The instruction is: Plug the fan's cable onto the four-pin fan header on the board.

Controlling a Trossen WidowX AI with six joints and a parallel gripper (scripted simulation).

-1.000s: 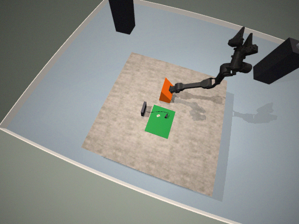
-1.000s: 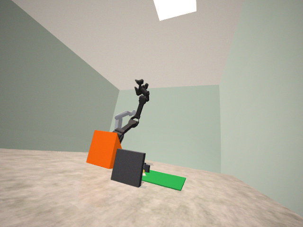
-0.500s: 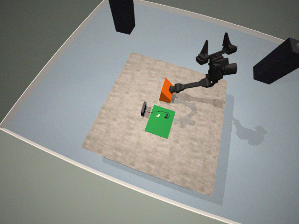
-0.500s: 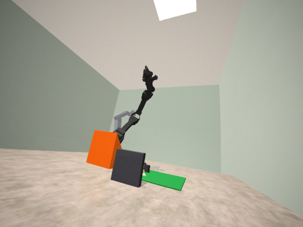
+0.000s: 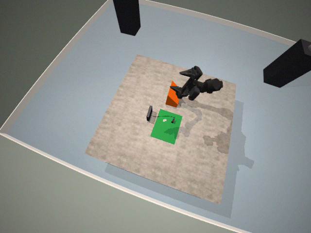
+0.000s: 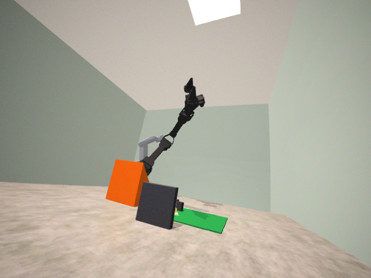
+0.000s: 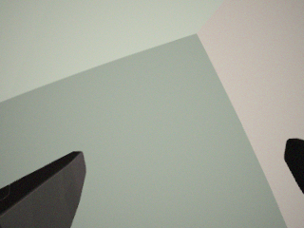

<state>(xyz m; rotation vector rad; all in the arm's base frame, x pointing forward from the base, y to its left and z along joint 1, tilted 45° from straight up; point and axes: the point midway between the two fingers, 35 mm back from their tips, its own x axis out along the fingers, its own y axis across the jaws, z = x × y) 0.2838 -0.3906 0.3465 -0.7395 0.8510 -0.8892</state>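
The dark plug is 10 mm behind my gripper tip, 100 mm to the left of it and 620 mm below it. From my gripper tip the other things lie so: dark flat fan 140 mm to the right, 590 mm below; green board 50 mm ahead, 60 mm to the left, 660 mm below; white four-pin fan header 20 mm to the left, 650 mm below.
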